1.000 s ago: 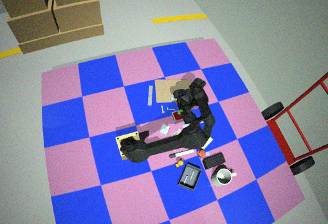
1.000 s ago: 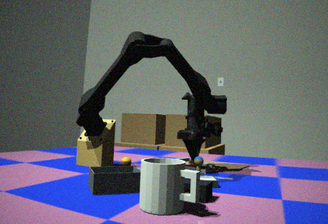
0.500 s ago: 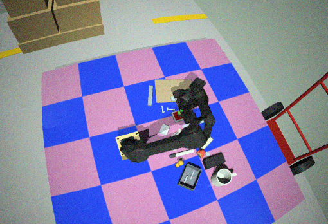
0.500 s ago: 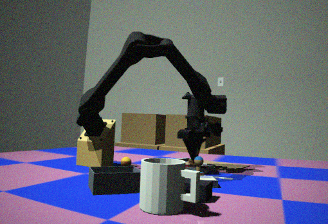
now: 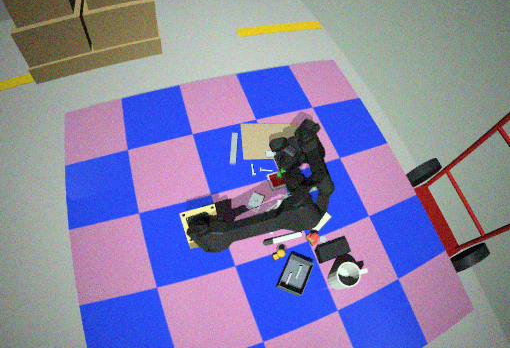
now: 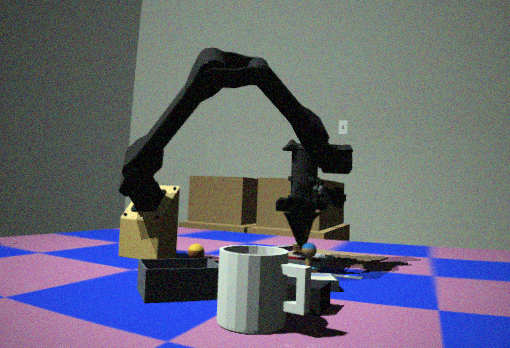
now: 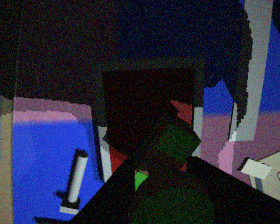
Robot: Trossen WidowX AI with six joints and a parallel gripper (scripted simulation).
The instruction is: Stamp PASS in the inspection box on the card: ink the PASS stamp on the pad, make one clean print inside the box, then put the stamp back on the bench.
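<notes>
The ink pad is 4 cm below my gripper tip. Round my gripper tip: blue-knobbed stamp: 4 cm ahead, 12 cm to the right, 2 cm below; then white card: 7 cm behind, 12 cm to the right, 5 cm below; then green-knobbed PASS stamp: right at my gripper tip.
</notes>
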